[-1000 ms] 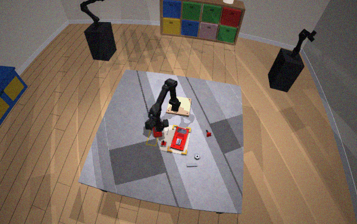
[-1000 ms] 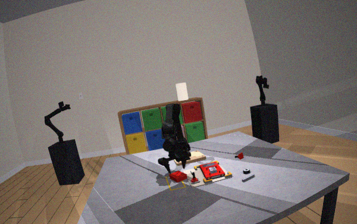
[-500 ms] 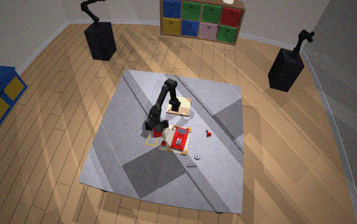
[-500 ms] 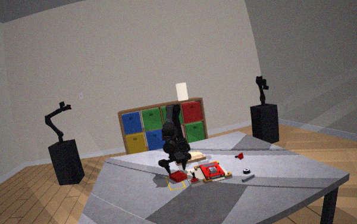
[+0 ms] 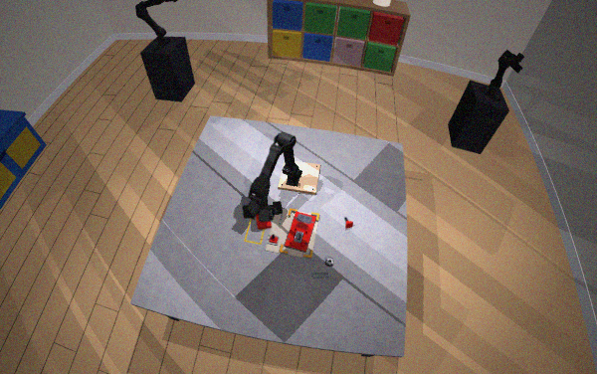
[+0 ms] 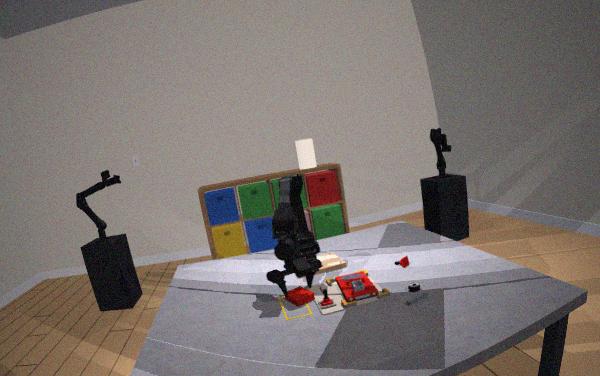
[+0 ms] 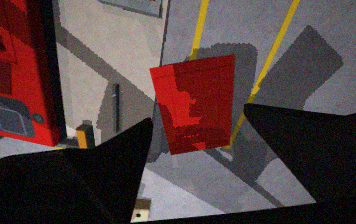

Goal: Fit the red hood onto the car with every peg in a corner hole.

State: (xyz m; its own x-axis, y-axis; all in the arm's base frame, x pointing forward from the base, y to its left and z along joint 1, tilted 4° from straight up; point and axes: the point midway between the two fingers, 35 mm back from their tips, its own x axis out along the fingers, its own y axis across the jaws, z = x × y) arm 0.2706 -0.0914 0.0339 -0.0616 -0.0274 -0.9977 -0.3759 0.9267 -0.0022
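My gripper tip is 1 cm above the red hood. From my gripper tip the other things lie so: grey engine block: 6 cm ahead, 20 cm to the left, 1 cm below; wheel: 15 cm ahead, 37 cm to the left, 2 cm below.
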